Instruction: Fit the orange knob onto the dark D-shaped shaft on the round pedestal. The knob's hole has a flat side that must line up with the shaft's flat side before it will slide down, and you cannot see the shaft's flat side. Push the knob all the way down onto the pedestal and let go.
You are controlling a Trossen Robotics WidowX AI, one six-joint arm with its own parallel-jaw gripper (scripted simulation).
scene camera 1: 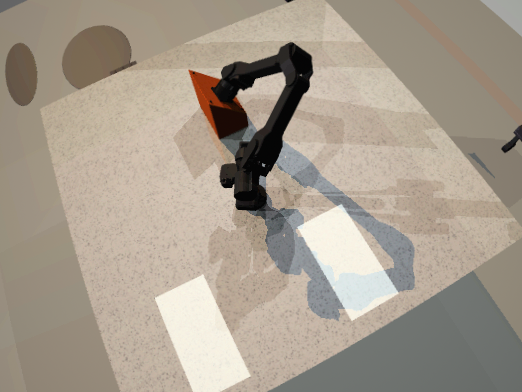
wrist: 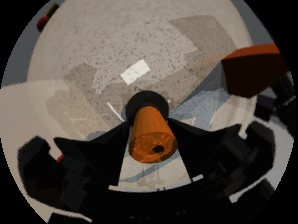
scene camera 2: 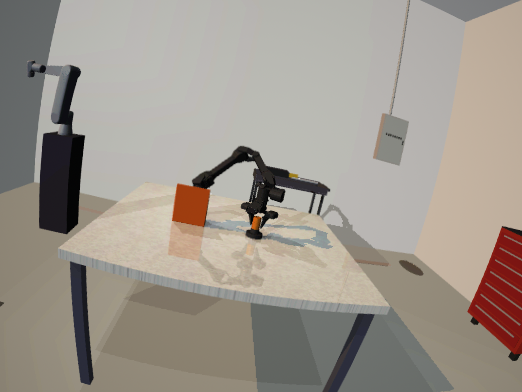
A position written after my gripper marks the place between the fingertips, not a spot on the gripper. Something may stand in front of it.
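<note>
The wrist view shows me my gripper [wrist: 148, 122], which is open. Nothing is held in the gripper. That same view also has an orange knob [wrist: 152, 141] in it, as well as a dark round pedestal [wrist: 139, 100].
</note>
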